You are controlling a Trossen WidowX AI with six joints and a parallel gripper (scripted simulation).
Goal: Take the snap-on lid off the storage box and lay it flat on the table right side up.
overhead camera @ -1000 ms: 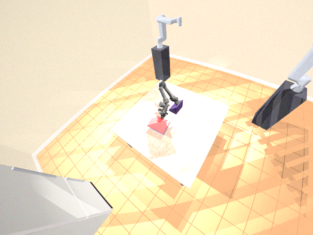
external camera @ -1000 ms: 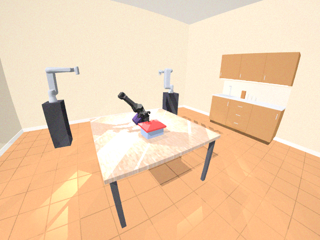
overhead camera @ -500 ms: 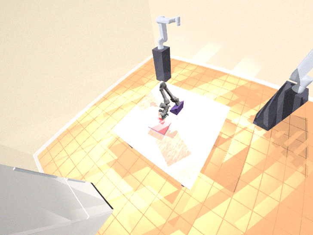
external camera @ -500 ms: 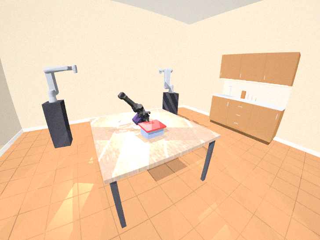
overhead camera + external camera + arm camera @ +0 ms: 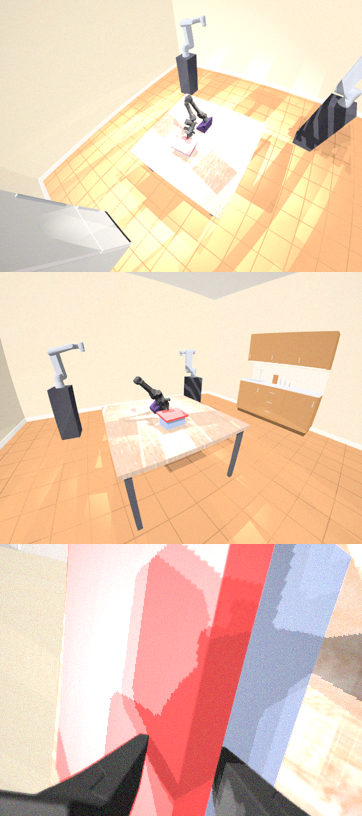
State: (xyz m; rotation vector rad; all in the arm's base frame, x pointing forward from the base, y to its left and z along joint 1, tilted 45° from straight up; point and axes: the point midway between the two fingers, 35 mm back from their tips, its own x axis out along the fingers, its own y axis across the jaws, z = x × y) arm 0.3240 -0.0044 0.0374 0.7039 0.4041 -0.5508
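My gripper tip is now 8 cm short of the red lid and 1 cm to the right of it. From my gripper tip the other things lie so: pale blue storage box: 7 cm ahead, 1 cm to the left, 6 cm below.
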